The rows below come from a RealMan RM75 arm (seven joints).
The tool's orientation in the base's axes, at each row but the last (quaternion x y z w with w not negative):
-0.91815, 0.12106, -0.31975, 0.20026
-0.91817, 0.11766, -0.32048, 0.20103
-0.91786, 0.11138, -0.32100, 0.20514
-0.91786, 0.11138, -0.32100, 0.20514
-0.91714, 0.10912, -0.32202, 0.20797
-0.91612, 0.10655, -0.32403, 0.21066
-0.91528, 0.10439, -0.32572, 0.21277
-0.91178, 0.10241, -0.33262, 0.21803
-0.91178, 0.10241, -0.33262, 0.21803
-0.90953, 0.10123, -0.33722, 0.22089
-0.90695, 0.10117, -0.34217, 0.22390
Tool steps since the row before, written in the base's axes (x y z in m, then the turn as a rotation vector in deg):
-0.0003, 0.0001, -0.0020, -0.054, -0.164, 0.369
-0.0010, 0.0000, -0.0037, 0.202, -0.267, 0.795
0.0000, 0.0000, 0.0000, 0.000, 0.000, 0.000
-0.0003, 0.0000, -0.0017, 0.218, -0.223, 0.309
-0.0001, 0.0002, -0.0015, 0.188, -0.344, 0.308
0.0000, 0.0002, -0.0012, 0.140, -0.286, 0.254
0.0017, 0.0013, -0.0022, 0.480, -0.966, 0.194
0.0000, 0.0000, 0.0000, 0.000, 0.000, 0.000
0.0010, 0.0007, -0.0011, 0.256, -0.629, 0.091
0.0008, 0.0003, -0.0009, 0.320, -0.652, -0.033
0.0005, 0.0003, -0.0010, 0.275, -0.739, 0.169
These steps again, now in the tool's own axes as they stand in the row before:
-0.0013, 0.0008, 0.0013, 0.215, -0.013, -0.346
-0.0028, 0.0017, 0.0020, 0.677, -0.133, -0.517
0.0000, 0.0000, 0.0000, 0.000, 0.000, 0.000
-0.0012, 0.0008, 0.0010, 0.411, 0.044, -0.149
-0.0010, 0.0005, 0.0011, 0.427, 0.154, -0.205
-0.0007, 0.0004, 0.0009, 0.342, 0.130, -0.179
-0.0003, -0.0002, 0.0030, 0.793, 0.744, -0.138
0.0000, 0.0000, 0.0000, 0.000, 0.000, 0.000
-0.0001, -0.0001, 0.0016, 0.454, 0.503, -0.103
0.0000, 0.0001, 0.0012, 0.439, 0.579, 0.015
-0.0003, 0.0002, 0.0011, 0.551, 0.561, -0.178

